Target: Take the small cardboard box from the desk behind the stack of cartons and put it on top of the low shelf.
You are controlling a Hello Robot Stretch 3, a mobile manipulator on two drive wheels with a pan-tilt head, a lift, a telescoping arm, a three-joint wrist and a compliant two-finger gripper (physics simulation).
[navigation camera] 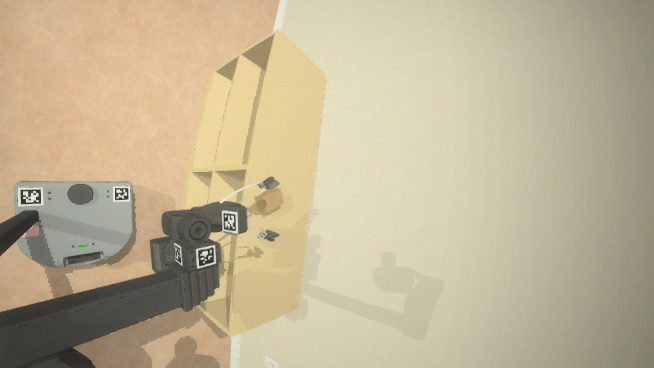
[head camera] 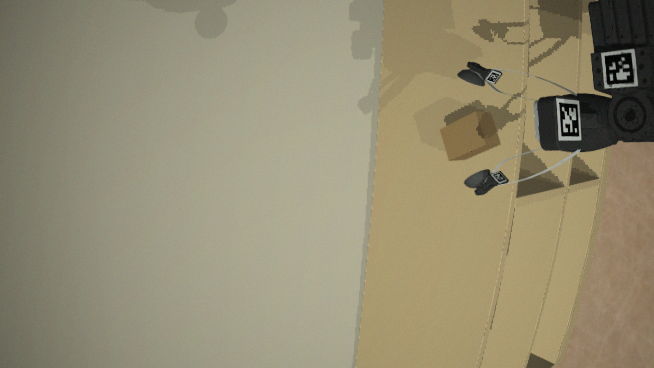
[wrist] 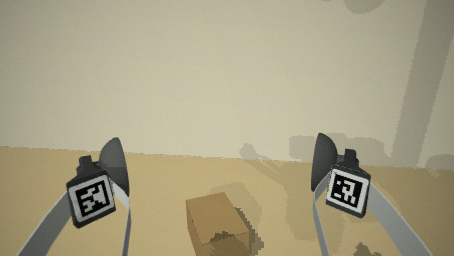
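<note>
My gripper: in the pictures, navigation camera view and wrist view included. Small cardboard box: in the pictures. Low shelf: there too.
</note>
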